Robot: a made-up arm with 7 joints.
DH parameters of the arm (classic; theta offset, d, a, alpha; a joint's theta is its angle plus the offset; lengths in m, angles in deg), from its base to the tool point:
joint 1: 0 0.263 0 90
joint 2: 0 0.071 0 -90
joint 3: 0 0.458 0.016 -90
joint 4: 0 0.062 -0.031 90
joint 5: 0 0.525 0 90
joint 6: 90 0.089 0.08 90
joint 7: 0 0.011 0 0
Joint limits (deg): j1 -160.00..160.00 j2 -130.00..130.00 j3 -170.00..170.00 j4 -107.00..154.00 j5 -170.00..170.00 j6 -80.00..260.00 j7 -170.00..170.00
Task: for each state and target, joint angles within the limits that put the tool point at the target. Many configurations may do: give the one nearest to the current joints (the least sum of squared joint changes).
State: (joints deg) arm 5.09 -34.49 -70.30 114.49 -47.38 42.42 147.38
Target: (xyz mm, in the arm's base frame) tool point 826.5 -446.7 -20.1
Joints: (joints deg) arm 1.61 -85.59 -53.98 69.08 -54.51 39.01 147.38
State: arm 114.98 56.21 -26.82 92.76 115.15 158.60 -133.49
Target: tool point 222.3 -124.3 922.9
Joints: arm 110.23 59.21 -19.70 76.00 117.18 159.51 -133.49
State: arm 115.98 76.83 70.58 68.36 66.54 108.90 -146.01
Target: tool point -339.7 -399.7 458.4
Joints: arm 103.52 78.37 79.66 99.50 73.85 111.30 -146.01
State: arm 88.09 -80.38 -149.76 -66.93 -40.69 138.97 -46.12
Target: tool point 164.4 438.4 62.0
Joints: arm 65.20 -56.73 -161.37 -95.62 -43.14 143.77 -46.12
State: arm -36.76 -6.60 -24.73 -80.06 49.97 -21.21 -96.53
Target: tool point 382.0 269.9 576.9
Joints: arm -62.69 -20.53 -74.81 -107.00 15.88 10.33 -96.53
